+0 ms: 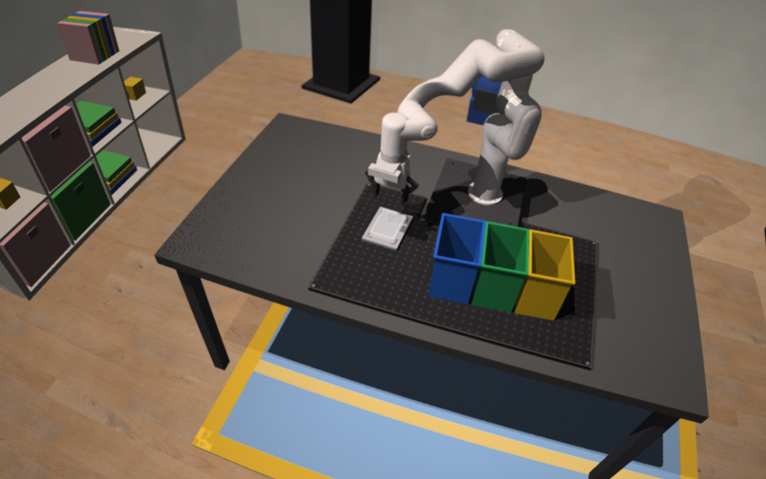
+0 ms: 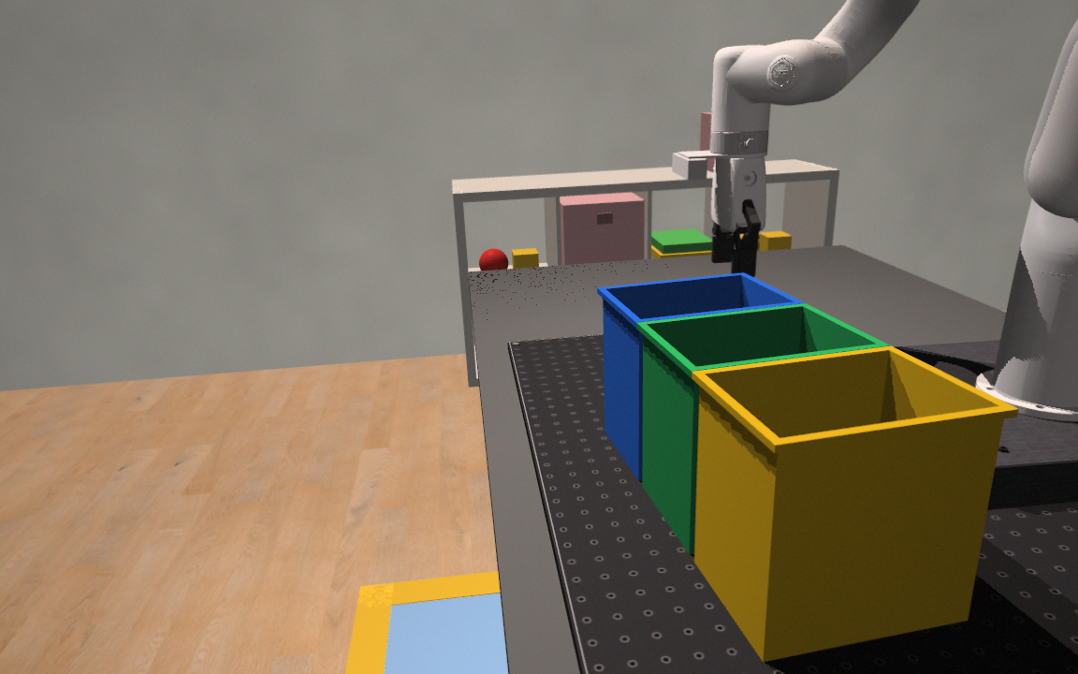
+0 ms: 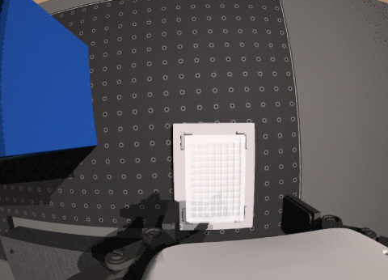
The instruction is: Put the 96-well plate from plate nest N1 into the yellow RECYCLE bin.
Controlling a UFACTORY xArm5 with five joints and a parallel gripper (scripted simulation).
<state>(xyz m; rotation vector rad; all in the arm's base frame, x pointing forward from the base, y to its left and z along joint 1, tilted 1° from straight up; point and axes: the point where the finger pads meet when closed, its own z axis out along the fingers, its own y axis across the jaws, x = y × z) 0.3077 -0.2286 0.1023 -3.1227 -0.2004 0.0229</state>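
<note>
The white 96-well plate is 13 cm below my hand. Also, from my hand: blue bin: 27 cm to the left, 9 cm ahead, 6 cm below; green bin: 40 cm to the left, 6 cm below, 5 cm ahead; plate nest: 14 cm below.
</note>
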